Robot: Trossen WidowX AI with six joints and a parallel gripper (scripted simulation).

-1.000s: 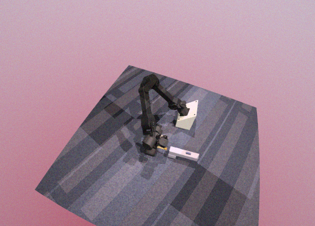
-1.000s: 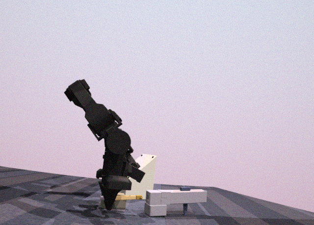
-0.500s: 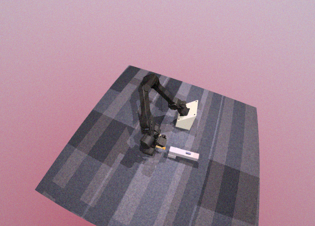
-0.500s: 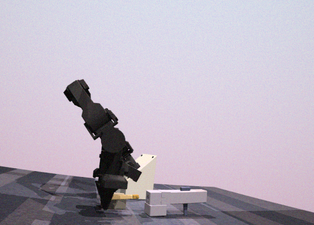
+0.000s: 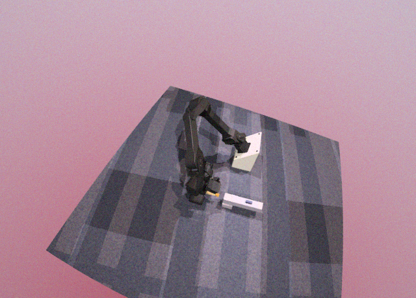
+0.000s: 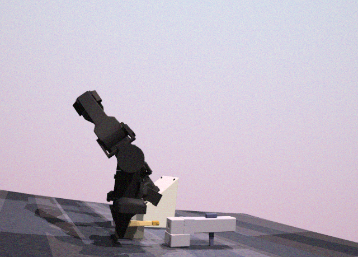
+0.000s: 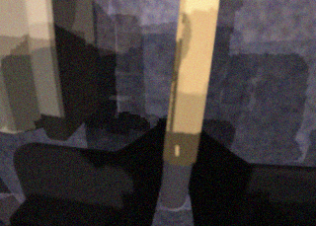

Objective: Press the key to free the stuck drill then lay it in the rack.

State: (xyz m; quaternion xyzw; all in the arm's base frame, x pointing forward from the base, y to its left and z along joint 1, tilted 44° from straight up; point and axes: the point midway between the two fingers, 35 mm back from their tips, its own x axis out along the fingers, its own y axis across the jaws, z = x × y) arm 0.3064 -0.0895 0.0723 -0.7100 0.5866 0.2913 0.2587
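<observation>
The drill is 40 mm to the left of my gripper tip and 40 mm above it. From my gripper tip the other things lie so: pale housing block: 20 mm behind, 200 mm to the left, 30 mm above; tan block: 80 mm behind, 30 mm to the left, 10 mm above; dark blue key: 20 mm behind, 230 mm to the left, 40 mm above.
</observation>
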